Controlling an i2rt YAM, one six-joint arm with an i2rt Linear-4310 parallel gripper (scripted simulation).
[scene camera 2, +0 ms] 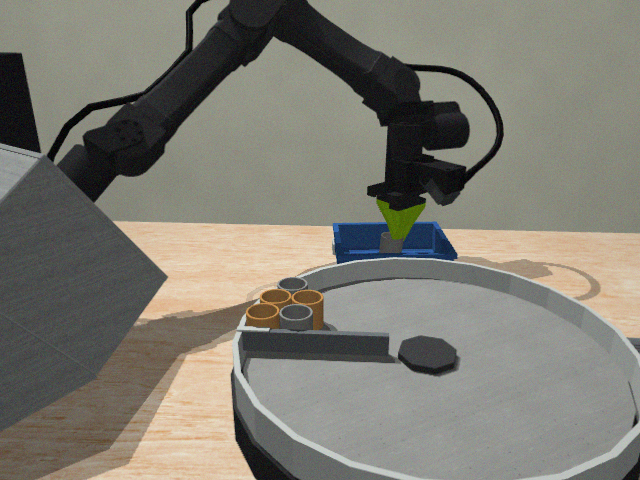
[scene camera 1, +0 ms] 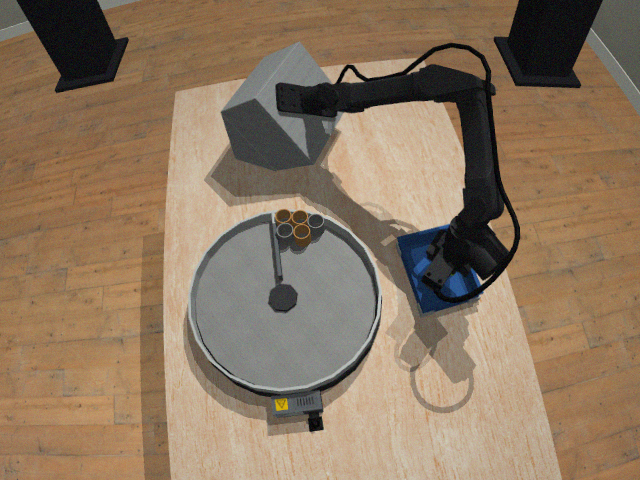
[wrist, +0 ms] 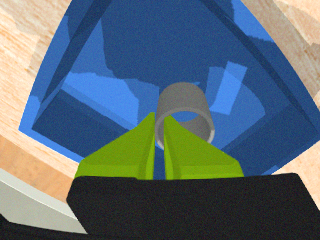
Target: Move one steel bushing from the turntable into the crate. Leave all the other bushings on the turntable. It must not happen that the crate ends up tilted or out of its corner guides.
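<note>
Scene camera 2: my gripper (scene camera 2: pixel 398 241), a blue crate (scene camera 2: pixel 351 239), a grey steel bushing (scene camera 2: pixel 294 311), a grey turntable (scene camera 2: pixel 517 385). Wrist view: my gripper (wrist: pixel 159 120), the blue crate (wrist: pixel 101 75), a grey steel bushing (wrist: pixel 182 96). Scene camera 1: the grey turntable (scene camera 1: pixel 284 333).
</note>
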